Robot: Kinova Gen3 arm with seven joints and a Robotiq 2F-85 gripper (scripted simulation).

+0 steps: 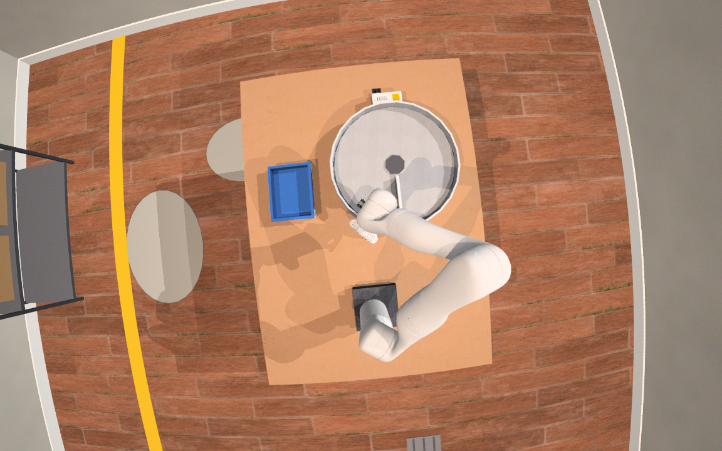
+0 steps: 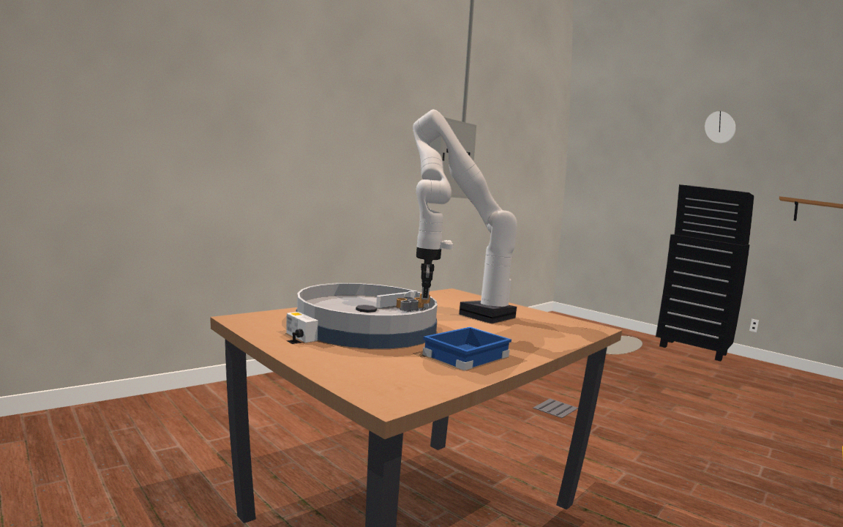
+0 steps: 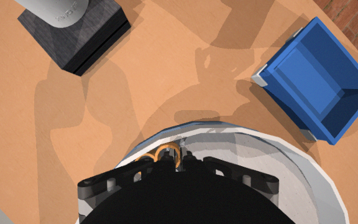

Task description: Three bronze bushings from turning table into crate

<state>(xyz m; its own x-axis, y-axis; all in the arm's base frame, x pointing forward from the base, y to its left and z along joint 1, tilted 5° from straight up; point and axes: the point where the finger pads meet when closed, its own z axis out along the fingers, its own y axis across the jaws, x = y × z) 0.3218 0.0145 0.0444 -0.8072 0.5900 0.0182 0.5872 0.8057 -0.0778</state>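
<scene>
My hand is 29 cm to the right of the blue crate, 8 cm above it and 7 cm short of it. Round my hand: turning table (17 cm ahead, 6 cm to the right, 6 cm below).
</scene>
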